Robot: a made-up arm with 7 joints. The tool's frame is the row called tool. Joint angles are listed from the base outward.
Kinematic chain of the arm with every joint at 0, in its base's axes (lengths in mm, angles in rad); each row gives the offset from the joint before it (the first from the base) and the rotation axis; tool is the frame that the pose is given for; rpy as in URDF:
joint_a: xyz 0 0 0 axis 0.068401 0.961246 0.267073
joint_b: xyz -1 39 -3 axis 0.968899 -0.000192 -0.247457
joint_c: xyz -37 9 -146 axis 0.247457 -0.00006 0.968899
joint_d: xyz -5 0 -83 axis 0.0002 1 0.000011
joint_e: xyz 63 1 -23 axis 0.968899 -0.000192 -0.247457
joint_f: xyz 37 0 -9 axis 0.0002 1 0.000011
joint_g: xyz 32 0 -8 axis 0.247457 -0.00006 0.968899
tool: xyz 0 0 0 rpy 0 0.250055 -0.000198
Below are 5 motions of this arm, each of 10 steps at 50 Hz.
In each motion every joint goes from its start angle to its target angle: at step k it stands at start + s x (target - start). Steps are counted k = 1, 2, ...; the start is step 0. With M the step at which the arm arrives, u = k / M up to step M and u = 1 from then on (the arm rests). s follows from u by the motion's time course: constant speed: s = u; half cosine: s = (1 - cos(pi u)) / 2; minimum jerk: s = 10 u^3 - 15 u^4 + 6 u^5.
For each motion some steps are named. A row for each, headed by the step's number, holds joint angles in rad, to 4 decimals.
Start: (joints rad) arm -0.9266 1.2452 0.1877 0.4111 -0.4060 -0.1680 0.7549
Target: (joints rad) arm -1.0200 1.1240 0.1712 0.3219 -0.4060 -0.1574 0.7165
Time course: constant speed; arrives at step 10
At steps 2, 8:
2: -0.9453 1.2210 0.1844 0.3933 -0.4060 -0.1659 0.7472
8: -1.0013 1.1482 0.1745 0.3397 -0.4060 -0.1595 0.7242

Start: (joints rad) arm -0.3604 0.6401 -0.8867 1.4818 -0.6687 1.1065 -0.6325
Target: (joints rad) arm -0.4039 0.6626 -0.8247 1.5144 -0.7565 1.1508 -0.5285
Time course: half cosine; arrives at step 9
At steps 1, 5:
1: -0.3617 0.6408 -0.8848 1.4828 -0.6713 1.1078 -0.6294
5: -0.3859 0.6533 -0.8503 1.5009 -0.7202 1.1325 -0.5715

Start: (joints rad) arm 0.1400 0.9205 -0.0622 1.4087 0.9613 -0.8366 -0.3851
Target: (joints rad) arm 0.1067 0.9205 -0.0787 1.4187 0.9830 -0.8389 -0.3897
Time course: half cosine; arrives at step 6
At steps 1, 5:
1: 0.1378 0.9205 -0.0633 1.4094 0.9628 -0.8368 -0.3854
5: 0.1089 0.9205 -0.0776 1.4180 0.9815 -0.8387 -0.3894

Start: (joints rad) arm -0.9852 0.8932 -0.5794 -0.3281 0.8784 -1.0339 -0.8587
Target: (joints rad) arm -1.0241 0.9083 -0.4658 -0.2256 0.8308 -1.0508 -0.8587
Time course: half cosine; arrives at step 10
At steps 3, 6, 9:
3: -0.9932 0.8963 -0.5560 -0.3070 0.8686 -1.0374 -0.8587
6: -1.0107 0.9031 -0.5050 -0.2610 0.8472 -1.0450 -0.8587
9: -1.0231 0.9079 -0.4686 -0.2281 0.8320 -1.0504 -0.8587

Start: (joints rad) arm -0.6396 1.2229 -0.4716 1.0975 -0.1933 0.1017 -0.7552
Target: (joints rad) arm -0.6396 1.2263 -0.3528 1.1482 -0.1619 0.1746 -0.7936
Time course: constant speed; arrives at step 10
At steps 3, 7, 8, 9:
3: -0.6396 1.2239 -0.4360 1.1127 -0.1839 0.1236 -0.7667
7: -0.6396 1.2253 -0.3884 1.1330 -0.1713 0.1527 -0.7821
8: -0.6396 1.2256 -0.3766 1.1381 -0.1682 0.1600 -0.7859
9: -0.6396 1.2260 -0.3647 1.1431 -0.1650 0.1673 -0.7898

